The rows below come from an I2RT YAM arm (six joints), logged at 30 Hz.
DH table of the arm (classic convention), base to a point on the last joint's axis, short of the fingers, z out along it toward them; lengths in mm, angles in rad. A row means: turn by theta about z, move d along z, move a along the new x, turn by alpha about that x. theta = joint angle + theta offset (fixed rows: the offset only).
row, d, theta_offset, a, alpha
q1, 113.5, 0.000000, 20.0, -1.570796
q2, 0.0, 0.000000, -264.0, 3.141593
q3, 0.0, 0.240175, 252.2, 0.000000
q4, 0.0, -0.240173, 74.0, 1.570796
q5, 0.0, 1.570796, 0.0, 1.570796
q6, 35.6, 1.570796, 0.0, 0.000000
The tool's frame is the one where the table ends.
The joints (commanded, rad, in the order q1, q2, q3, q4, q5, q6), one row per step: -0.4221 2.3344 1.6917 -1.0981 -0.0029 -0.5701; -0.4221 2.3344 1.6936 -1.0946 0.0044 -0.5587; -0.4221 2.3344 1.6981 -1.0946 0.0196 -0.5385; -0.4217 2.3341 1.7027 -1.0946 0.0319 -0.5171; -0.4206 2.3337 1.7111 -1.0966 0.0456 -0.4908; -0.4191 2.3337 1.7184 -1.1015 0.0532 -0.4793
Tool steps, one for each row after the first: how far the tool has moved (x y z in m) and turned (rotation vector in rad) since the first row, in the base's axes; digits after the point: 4 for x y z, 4 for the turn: 0.0006 -0.0006 0.0003 -0.0105 -0.0012 -0.0100; 0.0012 -0.0014 0.0013 -0.0291 0.0019 -0.0275; 0.0020 -0.0021 0.0024 -0.0455 0.0034 -0.0463; 0.0033 -0.0027 0.0045 -0.0647 0.0035 -0.0691; 0.0043 -0.0028 0.0062 -0.0743 0.0045 -0.0778
